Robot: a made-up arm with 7 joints. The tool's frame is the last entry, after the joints.
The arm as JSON. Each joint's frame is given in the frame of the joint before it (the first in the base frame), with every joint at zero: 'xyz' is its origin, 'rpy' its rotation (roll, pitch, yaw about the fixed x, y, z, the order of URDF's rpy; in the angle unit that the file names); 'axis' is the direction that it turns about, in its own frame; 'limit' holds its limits. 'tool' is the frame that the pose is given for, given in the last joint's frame.
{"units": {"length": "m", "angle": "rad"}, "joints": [
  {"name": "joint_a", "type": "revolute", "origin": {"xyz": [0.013, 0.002, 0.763], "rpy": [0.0, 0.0, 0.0]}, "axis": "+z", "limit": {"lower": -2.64, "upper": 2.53}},
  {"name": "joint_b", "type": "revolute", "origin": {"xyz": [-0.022, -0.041, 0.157], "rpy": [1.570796, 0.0, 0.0]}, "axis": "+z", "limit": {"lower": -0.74, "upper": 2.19}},
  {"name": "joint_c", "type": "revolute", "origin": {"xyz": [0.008, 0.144, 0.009], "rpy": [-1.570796, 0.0, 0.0]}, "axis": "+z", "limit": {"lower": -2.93, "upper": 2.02}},
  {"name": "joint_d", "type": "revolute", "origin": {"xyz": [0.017, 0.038, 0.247], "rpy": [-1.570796, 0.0, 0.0]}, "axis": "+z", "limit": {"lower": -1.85, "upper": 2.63}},
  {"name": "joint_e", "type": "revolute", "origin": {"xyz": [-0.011, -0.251, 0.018], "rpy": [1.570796, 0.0, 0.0]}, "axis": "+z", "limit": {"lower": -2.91, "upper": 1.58}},
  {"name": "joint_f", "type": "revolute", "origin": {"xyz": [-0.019, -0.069, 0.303], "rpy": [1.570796, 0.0, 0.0]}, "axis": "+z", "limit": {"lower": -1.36, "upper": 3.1}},
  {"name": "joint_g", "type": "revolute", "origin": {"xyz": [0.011, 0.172, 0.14], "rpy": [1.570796, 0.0, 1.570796]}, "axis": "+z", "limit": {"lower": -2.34, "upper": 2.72}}
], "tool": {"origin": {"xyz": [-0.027, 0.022, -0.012], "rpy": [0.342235, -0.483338, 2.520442]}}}
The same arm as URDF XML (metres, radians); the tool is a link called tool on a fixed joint. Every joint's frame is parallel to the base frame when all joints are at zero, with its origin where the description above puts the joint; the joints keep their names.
<robot name="arm">
  <joint name="joint_a" type="revolute">
    <parent link="base"/>
    <child link="link1"/>
    <origin xyz="0.013 0.002 0.763"/>
    <axis xyz="0 0 1"/>
    <limit lower="-2.64" upper="2.53"/>
  </joint>
  <joint name="joint_b" type="revolute">
    <parent link="link1"/>
    <child link="link2"/>
    <origin xyz="-0.022 -0.041 0.157"/>
    <axis xyz="0 -1 0"/>
    <limit lower="-0.74" upper="2.19"/>
  </joint>
  <joint name="joint_c" type="revolute">
    <parent link="link2"/>
    <child link="link3"/>
    <origin xyz="0.008 -0.009 0.144"/>
    <axis xyz="0 0 1"/>
    <limit lower="-2.93" upper="2.02"/>
  </joint>
  <joint name="joint_d" type="revolute">
    <parent link="link3"/>
    <child link="link4"/>
    <origin xyz="0.017 0.038 0.247"/>
    <axis xyz="0 1 0"/>
    <limit lower="-1.85" upper="2.63"/>
  </joint>
  <joint name="joint_e" type="revolute">
    <parent link="link4"/>
    <child link="link5"/>
    <origin xyz="-0.011 0.018 0.251"/>
    <axis xyz="0 0 1"/>
    <limit lower="-2.91" upper="1.58"/>
  </joint>
  <joint name="joint_f" type="revolute">
    <parent link="link5"/>
    <child link="link6"/>
    <origin xyz="-0.019 -0.069 0.303"/>
    <axis xyz="0 -1 0"/>
    <limit lower="-1.36" upper="3.1"/>
  </joint>
  <joint name="joint_g" type="revolute">
    <parent link="link6"/>
    <child link="link7"/>
    <origin xyz="0.011 -0.14 0.172"/>
    <axis xyz="1 0 0"/>
    <limit lower="-2.34" upper="2.72"/>
  </joint>
  <joint name="tool_joint" type="fixed">
    <parent link="link7"/>
    <child link="tool"/>
    <origin xyz="-0.012 -0.022 -0.027" rpy="-0.6526 0.8039 -0.837"/>
  </joint>
  <link name="base"/>
  <link name="link1"/>
  <link name="link2"/>
  <link name="link3"/>
  <link name="link4"/>
  <link name="link5"/>
  <link name="link6"/>
  <link name="link7"/>
  <link name="tool"/>
</robot>

